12 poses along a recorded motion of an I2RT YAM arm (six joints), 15 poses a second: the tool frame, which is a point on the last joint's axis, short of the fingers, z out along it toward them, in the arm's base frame.
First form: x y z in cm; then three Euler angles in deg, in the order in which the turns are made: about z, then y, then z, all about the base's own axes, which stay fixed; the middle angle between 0 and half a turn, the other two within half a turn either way.
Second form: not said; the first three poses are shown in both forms.
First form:
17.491 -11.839 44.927 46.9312 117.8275 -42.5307
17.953 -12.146 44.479 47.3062 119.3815 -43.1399
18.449 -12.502 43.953 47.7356 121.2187 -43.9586
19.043 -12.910 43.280 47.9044 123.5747 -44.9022
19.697 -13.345 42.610 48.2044 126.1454 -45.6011
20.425 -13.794 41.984 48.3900 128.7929 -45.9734
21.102 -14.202 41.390 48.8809 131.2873 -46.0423
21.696 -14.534 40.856 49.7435 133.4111 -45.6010
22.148 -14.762 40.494 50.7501 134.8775 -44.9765
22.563 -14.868 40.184 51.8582 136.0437 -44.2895
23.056 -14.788 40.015 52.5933 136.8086 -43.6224
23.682 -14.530 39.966 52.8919 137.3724 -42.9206
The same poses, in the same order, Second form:
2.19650 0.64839 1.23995 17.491 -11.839 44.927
2.22450 0.63212 1.24291 17.953 -12.146 44.479
2.25699 0.61280 1.24378 18.449 -12.502 43.953
2.30058 0.59261 1.25045 19.043 -12.910 43.280
2.34596 0.56829 1.26015 19.697 -13.345 42.610
2.39236 0.54402 1.27618 20.425 -13.794 41.984
2.43253 0.51685 1.28979 21.102 -14.202 41.390
2.46278 0.48865 1.30192 21.696 -14.534 40.856
2.48059 0.46491 1.30876 22.148 -14.762 40.494
2.49277 0.44304 1.31231 22.563 -14.868 40.184
2.50084 0.42879 1.31806 23.056 -14.788 40.015
2.50838 0.42091 1.32960 23.682 -14.530 39.966

